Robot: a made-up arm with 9 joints.
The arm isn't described. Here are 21 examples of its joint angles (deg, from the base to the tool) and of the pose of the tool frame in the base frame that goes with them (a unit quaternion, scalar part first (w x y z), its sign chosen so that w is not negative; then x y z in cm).
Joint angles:
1: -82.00 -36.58 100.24 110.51 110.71 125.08 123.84 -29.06 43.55
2: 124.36 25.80 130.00 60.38 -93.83 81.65 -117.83 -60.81 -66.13
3: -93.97 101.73 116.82 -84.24 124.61 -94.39 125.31 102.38 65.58
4: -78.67 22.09 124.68 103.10 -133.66 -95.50 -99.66 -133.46 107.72
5: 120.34 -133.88 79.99 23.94 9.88 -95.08 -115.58 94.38 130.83
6: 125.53 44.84 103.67 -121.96 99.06 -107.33 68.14 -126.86 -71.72
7: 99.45 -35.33 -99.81 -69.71 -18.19 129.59 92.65 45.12 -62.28
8: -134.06 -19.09 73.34 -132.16 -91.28 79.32 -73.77 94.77 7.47
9: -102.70 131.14 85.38 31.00 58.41 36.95 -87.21 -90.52 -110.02
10: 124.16 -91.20 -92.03 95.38 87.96 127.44 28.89 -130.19 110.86
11: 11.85 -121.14 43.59 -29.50 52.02 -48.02 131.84 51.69 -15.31
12: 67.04 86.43 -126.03 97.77 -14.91 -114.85 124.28 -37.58 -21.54
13: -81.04 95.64 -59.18 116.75 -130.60 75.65 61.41 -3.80 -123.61
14: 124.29 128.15 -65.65 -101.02 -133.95 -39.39 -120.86 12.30 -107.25
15: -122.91 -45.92 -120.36 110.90 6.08 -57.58 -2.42 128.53 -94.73
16: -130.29 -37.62 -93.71 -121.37 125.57 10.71 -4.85 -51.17 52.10
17: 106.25 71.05 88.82 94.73 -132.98 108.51 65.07 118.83 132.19
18: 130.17 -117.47 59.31 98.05 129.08 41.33 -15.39 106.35 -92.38
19: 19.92 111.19 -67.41 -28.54 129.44 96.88 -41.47 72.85 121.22
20: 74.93 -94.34 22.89 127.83 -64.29 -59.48 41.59 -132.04 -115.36
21: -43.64 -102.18 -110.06 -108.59 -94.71 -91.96 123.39 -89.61 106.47
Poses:
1: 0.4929 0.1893 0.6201 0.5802 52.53 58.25 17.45
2: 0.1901 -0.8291 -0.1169 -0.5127 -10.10 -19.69 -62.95
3: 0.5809 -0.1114 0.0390 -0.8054 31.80 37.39 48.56
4: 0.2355 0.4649 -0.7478 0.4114 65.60 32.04 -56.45
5: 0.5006 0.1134 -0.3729 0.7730 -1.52 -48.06 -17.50
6: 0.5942 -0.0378 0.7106 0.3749 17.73 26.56 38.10
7: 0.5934 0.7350 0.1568 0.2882 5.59 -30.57 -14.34
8: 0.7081 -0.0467 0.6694 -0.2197 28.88 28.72 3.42
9: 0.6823 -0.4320 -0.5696 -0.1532 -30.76 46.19 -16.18
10: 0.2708 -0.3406 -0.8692 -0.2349 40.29 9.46 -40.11
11: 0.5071 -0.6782 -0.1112 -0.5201 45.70 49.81 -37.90
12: 0.0463 0.8269 0.3959 0.3967 -4.84 -29.60 -26.82
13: 0.0783 -0.3013 -0.7169 -0.6238 24.06 -9.26 11.55
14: 0.5011 -0.3561 0.3577 0.7029 2.10 7.21 45.03
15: 0.2495 -0.6865 -0.3775 0.5692 -28.35 -61.47 -13.54
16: 0.8145 0.1185 -0.5024 0.2649 -58.09 -9.87 2.30
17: 0.3303 -0.3862 0.8586 -0.0673 -32.12 20.30 15.83
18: 0.0538 -0.1150 0.8244 -0.5515 35.99 -72.46 -0.54
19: 0.7429 -0.4293 -0.0482 -0.5114 -10.65 33.20 41.40
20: 0.4782 -0.7186 0.4996 -0.0728 -21.24 36.43 -11.59
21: 0.1751 0.1079 0.1081 0.9726 51.83 -12.23 0.48
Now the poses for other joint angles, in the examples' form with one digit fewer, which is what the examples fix.
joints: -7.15 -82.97 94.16 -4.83 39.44 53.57 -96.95 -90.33 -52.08
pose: 0.601 0.312 0.733 0.059 66.2 -31.8 15.8
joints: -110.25 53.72 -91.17 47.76 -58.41 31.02 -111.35 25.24 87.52
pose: 0.624 -0.018 -0.781 -0.002 -8.5 -5.8 -38.6
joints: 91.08 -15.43 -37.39 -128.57 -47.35 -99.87 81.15 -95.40 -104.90
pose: 0.012 0.829 -0.560 -0.010 -50.6 31.3 -42.6
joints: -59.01 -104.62 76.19 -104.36 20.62 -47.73 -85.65 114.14 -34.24
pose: 0.766 -0.042 0.242 0.594 26.4 -4.7 48.9
